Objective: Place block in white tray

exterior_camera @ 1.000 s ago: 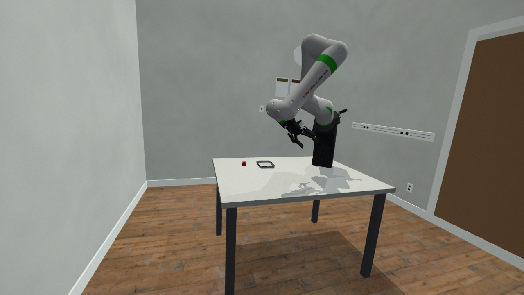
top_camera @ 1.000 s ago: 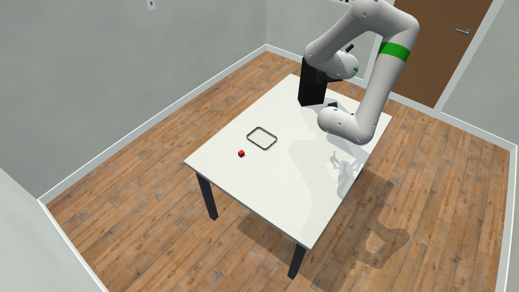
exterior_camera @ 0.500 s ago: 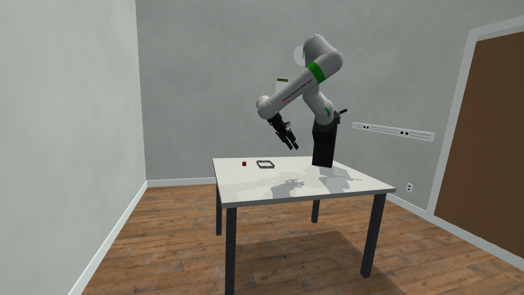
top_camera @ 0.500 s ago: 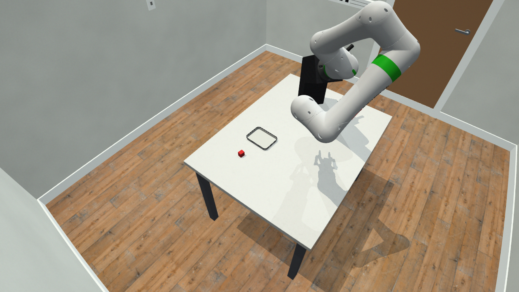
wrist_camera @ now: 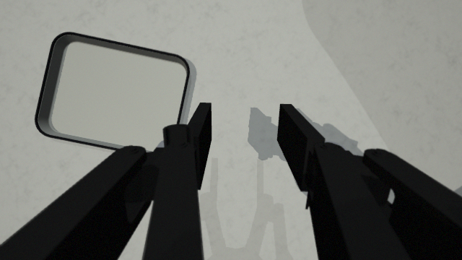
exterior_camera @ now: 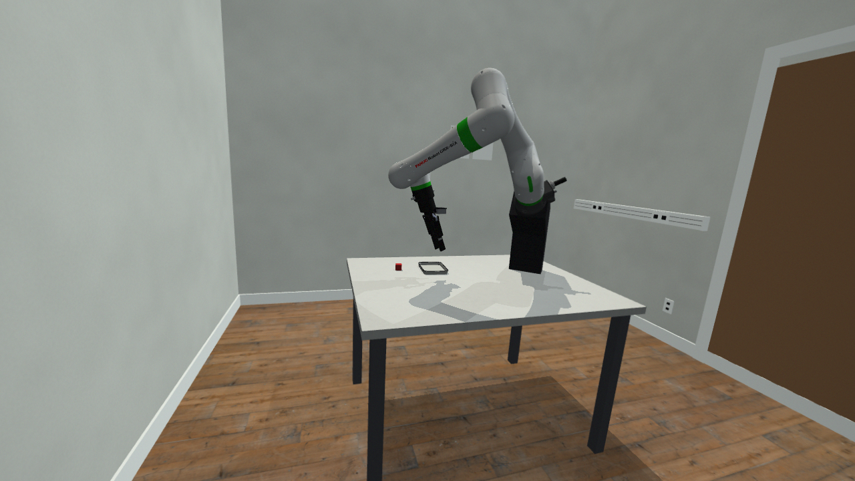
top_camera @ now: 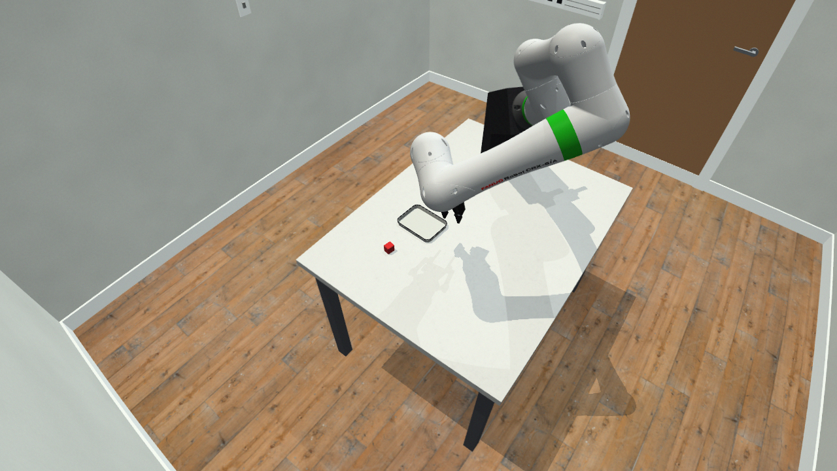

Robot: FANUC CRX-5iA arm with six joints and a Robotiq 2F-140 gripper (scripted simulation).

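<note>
Now: the red block 20 cm ahead of my hand, 16 cm below it and 11 cm to the right of it. The rest, counted from my hand: white tray 16 cm below, 15 cm to the right, 2 cm ahead.
</note>
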